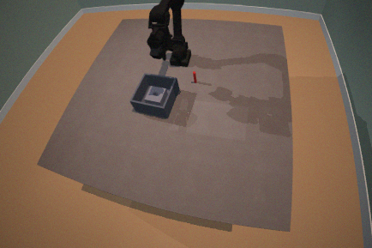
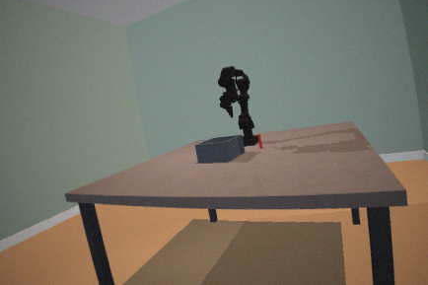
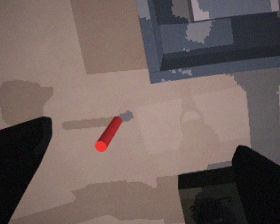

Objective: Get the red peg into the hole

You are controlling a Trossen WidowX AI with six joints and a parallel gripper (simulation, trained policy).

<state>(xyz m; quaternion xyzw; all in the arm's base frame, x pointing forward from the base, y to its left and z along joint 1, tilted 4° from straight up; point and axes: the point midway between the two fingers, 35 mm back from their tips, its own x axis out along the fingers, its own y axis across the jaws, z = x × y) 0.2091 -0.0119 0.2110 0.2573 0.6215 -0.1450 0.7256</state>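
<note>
Now: the red peg 16 cm below my gripper tip, 9 cm to the left of it and 4 cm behind it. The rest, counted from my gripper tip: pale plate: 16 cm below, 11 cm to the right, 8 cm ahead; box: 18 cm below, 11 cm to the right, 8 cm ahead.
</note>
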